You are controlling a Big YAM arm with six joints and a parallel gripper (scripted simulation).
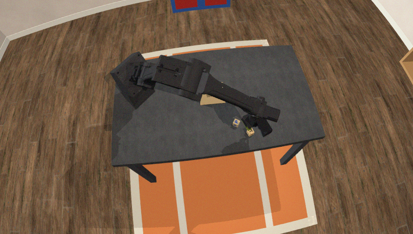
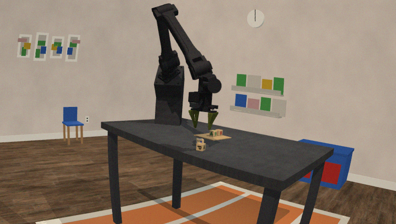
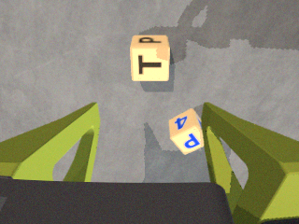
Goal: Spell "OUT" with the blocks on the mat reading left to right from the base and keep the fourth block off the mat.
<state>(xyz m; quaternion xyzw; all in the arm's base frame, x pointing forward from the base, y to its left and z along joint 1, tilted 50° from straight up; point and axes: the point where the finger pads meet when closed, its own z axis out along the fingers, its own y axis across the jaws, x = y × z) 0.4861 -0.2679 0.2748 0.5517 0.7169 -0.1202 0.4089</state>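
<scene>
Now: the T block 8 cm below my hand. Round my hand: green-lettered block (9 cm behind, 31 cm to the left, 8 cm below); then P block (4 cm behind, 8 cm to the left, 8 cm below); then tan mat (9 cm behind, 31 cm to the left, 10 cm below).
</scene>
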